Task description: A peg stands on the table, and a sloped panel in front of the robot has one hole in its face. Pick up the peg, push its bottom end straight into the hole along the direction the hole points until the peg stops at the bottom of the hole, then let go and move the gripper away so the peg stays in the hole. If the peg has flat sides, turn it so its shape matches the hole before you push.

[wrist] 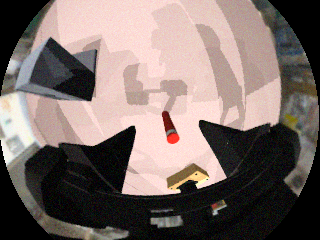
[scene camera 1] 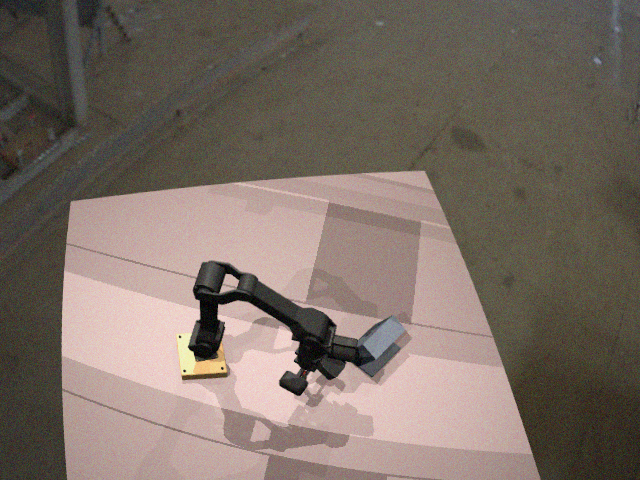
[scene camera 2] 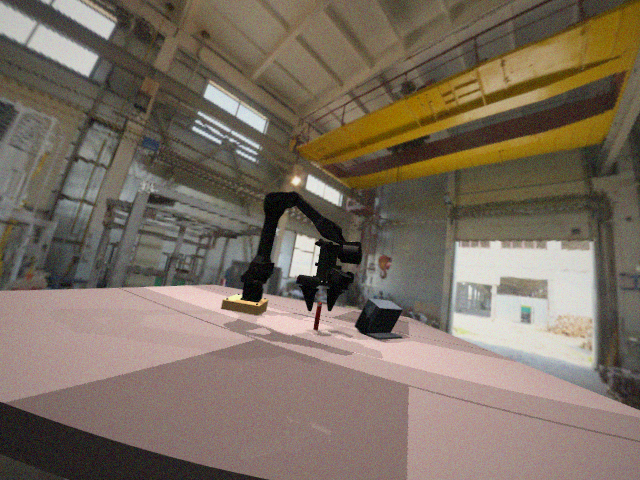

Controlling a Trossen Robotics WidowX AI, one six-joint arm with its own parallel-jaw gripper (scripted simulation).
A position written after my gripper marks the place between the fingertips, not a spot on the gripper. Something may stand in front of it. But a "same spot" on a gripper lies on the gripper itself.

my gripper: wrist; scene camera 1 305,377; scene camera 2
same spot on sloped grey panel: (scene camera 1: 383,334) = (scene camera 2: 384,302)
same spot on my gripper: (scene camera 2: 309,292) = (wrist: 230,149)
